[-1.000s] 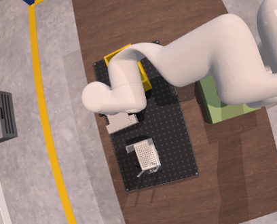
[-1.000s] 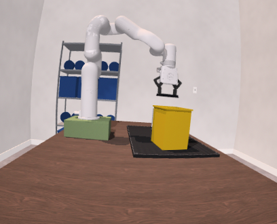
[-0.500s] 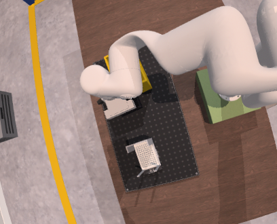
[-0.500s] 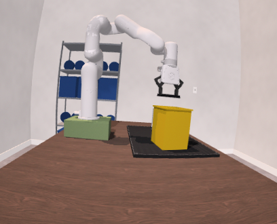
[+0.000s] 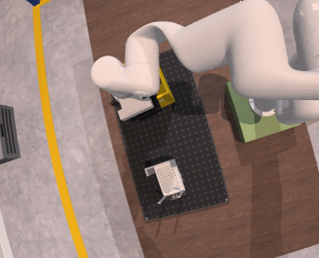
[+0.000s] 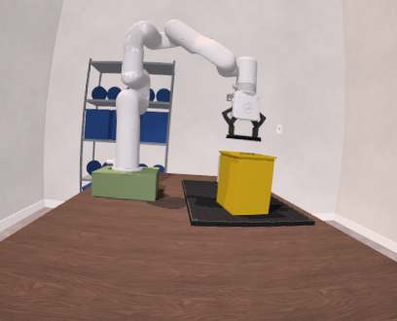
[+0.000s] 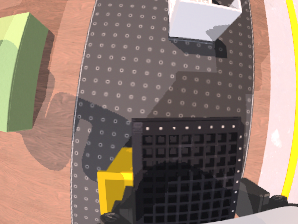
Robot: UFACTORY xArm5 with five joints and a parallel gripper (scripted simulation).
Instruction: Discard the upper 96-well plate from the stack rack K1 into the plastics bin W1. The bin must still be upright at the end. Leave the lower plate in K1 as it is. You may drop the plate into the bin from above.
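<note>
Right now the yellow plastics bin W1 is 150 mm below my hand and 80 mm to the right of it. From my hand the other things lie so: white well plate: 290 mm to the left, 220 mm below; then black 96-well plate: 10 mm below.
</note>
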